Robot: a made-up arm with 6 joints.
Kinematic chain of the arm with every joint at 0, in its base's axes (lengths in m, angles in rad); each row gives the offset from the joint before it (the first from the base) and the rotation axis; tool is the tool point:
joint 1: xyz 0 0 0.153 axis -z
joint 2: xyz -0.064 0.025 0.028 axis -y
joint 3: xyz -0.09 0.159 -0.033 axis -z
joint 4: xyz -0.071 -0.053 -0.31 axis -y
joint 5: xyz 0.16 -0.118 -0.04 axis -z
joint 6: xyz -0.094 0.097 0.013 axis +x
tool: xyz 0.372 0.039 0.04
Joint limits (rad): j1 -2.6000..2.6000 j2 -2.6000..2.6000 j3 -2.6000..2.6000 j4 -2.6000..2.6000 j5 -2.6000..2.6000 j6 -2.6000..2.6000
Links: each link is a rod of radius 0.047 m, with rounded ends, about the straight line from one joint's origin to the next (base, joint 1, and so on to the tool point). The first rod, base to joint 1, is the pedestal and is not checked.
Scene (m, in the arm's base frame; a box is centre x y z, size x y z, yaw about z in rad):
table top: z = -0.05
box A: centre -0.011 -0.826 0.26 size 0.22 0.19 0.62 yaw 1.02
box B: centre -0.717 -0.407 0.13 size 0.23 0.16 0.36 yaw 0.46
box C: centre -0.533 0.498 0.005 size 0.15 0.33 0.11 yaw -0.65
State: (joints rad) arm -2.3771 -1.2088 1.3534 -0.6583 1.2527 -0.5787
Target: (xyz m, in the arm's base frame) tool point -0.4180 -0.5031 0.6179
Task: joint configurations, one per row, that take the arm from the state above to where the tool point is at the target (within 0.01 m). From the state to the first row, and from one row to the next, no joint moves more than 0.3 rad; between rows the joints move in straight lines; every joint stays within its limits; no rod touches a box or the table.
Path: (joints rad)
1: -2.0808 -1.3784 1.5046 -0.4792 1.5079 -0.4552
2: -1.7845 -1.5480 1.6558 -0.3002 1.7630 -0.3318
3: -1.4883 -1.7175 1.8070 -0.1211 2.0182 -0.2083
4: -1.3044 -1.4865 1.8344 -0.1779 1.8976 -0.3163
5: -1.1206 -1.2556 1.8618 -0.2346 1.7770 -0.4242

